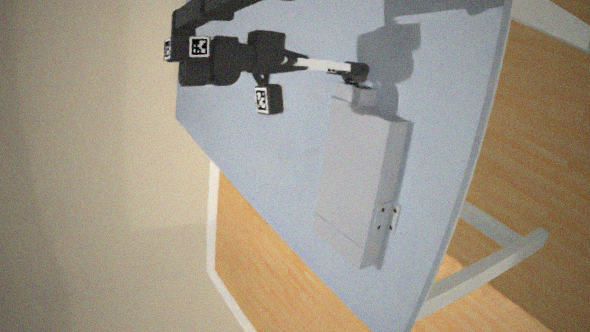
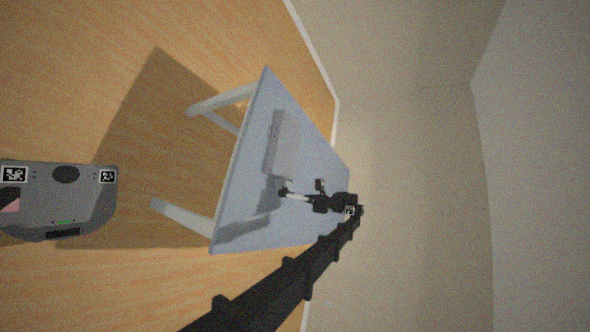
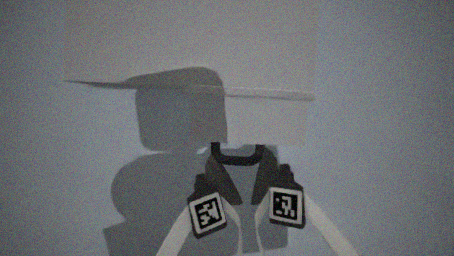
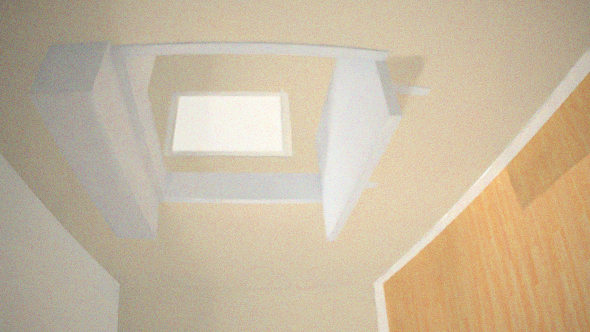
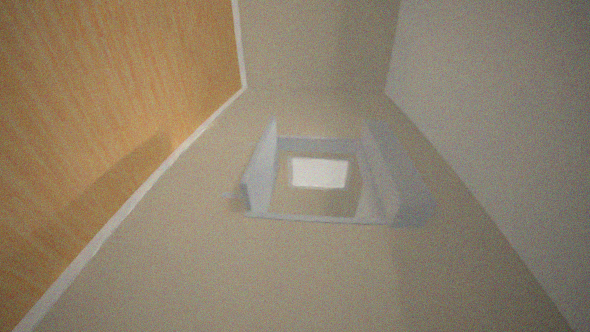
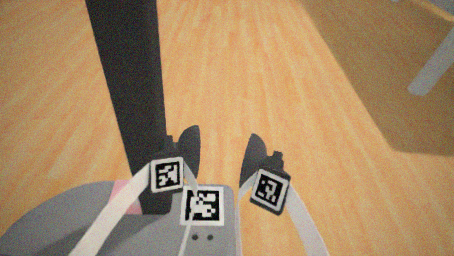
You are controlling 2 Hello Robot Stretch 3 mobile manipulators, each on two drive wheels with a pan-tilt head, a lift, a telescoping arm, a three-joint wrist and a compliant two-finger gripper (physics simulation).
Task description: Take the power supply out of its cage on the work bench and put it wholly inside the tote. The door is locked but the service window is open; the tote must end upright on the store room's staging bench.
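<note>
The grey cage (image 1: 350, 170) (image 2: 290, 147) (image 3: 200, 35) lies on the blue-grey work bench (image 1: 280, 185) (image 2: 270, 242) (image 3: 395, 160). A pale block, the power supply (image 1: 362, 97) (image 3: 265, 117), sticks partly out of the cage's near end; the rest is hidden inside. My r1 gripper (image 1: 358, 75) (image 2: 283, 192) (image 3: 240, 172) is shut on the black U-shaped handle (image 3: 237, 160) at its end. My r2 gripper (image 6: 222, 135) is open and empty above a robot base. The service window (image 4: 240, 48) (image 5: 320, 145) stands open in the wall. The tote and staging bench cannot be made out.
A perforated plate (image 1: 387, 217) sits on the cage's side. A wheeled robot base (image 2: 65, 200) stands beside the bench. My r1 arm (image 2: 280, 280) reaches over the bench near the wall. A dark mast (image 6: 132, 75) and a pale table leg (image 6: 430, 75) flank r2's gripper.
</note>
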